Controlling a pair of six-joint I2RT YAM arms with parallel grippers.
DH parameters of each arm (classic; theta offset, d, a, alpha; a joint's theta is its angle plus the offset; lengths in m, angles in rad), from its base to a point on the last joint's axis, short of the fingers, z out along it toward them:
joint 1: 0 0.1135 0.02 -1.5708
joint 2: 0 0 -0.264 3.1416
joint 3: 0.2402 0 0.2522 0
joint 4: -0.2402 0 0.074 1.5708
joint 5: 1.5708 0 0 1.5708
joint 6: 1.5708 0.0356 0 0
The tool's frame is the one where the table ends.
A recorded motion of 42 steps. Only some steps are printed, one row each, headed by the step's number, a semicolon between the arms.
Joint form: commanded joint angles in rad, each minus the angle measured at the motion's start. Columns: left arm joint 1, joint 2, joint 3, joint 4, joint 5, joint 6; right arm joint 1, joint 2, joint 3, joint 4, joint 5, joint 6.
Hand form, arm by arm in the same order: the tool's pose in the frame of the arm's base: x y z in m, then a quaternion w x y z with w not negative. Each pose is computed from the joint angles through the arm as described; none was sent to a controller.
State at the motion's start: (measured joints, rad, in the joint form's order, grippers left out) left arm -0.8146 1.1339 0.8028 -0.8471 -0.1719 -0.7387; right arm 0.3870 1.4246 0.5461 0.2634 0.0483 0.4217
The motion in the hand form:
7: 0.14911 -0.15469 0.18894 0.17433 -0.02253 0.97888 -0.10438; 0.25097 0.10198 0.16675 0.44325 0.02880 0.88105 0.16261
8: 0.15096 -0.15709 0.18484 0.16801 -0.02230 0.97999 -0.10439; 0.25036 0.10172 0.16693 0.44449 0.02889 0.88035 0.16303
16: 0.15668 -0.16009 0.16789 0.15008 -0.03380 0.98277 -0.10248; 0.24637 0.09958 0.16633 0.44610 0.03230 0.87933 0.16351
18: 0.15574 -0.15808 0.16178 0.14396 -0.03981 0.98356 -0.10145; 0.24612 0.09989 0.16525 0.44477 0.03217 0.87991 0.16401
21: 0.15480 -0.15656 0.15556 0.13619 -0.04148 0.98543 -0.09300; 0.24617 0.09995 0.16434 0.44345 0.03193 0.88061 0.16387
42: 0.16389 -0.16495 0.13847 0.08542 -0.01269 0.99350 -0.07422; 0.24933 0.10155 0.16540 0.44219 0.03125 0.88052 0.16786
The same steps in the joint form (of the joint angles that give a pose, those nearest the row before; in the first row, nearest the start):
7: -0.0091 0.0946 -0.1048 0.1989 0.0513 -0.1071; 0.0072 -0.0286 -0.0072 0.0051 0.0143 0.0043
8: -0.0088 0.1173 -0.1056 0.2135 0.0607 -0.1086; 0.0072 -0.0320 -0.0103 0.0077 0.0146 0.0043
16: 0.0047 0.1832 -0.1273 0.2734 0.0850 -0.1244; 0.0059 -0.0501 -0.0287 0.0117 0.0171 0.0093
18: 0.0089 0.1896 -0.1475 0.2898 0.0920 -0.1339; 0.0072 -0.0472 -0.0307 0.0142 0.0163 0.0108
21: 0.0107 0.2038 -0.1608 0.2940 0.0923 -0.1364; 0.0072 -0.0440 -0.0314 0.0152 0.0154 0.0109
42: 0.0229 0.3319 -0.1223 0.2875 0.1519 -0.0763; 0.0071 -0.0318 -0.0172 0.0140 0.0074 0.0135

